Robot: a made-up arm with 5 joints.
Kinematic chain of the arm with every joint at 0, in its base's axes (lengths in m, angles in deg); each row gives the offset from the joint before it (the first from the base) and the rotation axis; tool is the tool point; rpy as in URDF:
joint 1: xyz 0 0 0.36 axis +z
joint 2: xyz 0 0 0 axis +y
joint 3: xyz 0.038 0 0.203 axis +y
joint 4: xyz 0.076 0 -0.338 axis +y
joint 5: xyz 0.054 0 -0.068 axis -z
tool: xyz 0 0 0 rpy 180 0 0
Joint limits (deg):
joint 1: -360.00..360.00
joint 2: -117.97..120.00
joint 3: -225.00..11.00
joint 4: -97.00..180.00
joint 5: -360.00..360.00
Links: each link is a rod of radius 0.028 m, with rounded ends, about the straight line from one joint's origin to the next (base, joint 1, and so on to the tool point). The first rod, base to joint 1, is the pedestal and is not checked.
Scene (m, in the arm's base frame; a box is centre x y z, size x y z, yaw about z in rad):
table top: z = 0
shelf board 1: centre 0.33 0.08 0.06 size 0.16 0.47 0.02 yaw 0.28
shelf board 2: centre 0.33 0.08 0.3 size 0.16 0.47 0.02 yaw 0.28
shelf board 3: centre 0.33 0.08 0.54 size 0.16 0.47 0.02 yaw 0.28
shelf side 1: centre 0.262 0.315 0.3 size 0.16 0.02 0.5 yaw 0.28
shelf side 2: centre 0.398 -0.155 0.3 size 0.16 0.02 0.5 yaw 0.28
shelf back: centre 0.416 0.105 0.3 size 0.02 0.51 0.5 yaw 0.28
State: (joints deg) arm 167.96 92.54 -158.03 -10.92 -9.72
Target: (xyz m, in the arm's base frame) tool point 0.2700 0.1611 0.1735
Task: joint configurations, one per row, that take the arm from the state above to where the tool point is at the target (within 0.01 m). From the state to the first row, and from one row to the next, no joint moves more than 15 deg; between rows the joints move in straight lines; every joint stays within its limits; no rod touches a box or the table.
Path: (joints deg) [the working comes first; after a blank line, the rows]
Joints at the target: 30.82 42.87 -41.37 -73.57 -9.72
Straight joint move there: touches shelf side 1.

1: 157.79 86.59 -144.89 -14.90 -4.74
2: 147.62 80.64 -131.75 -18.88 0.23
3: 137.45 74.69 -118.61 -22.85 5.21
4: 127.28 68.74 -105.47 -26.83 10.18
5: 117.10 62.79 -92.33 -30.81 15.16
6: 106.93 56.84 -79.19 -34.79 20.13
7: 96.76 50.89 -66.05 -38.76 25.11
8: 86.59 44.94 -52.91 -42.74 30.09
9: 75.08 43.12 -44.05 -53.23 20.13
10: 63.57 41.30 -35.18 -63.71 10.18
11: 52.06 39.47 -26.32 -74.19 0.23
12: 40.55 37.65 -17.45 -84.67 -9.72
13: 35.69 40.26 -29.41 -79.12 -9.72
14: 30.82 42.87 -41.37 -73.57 -9.72

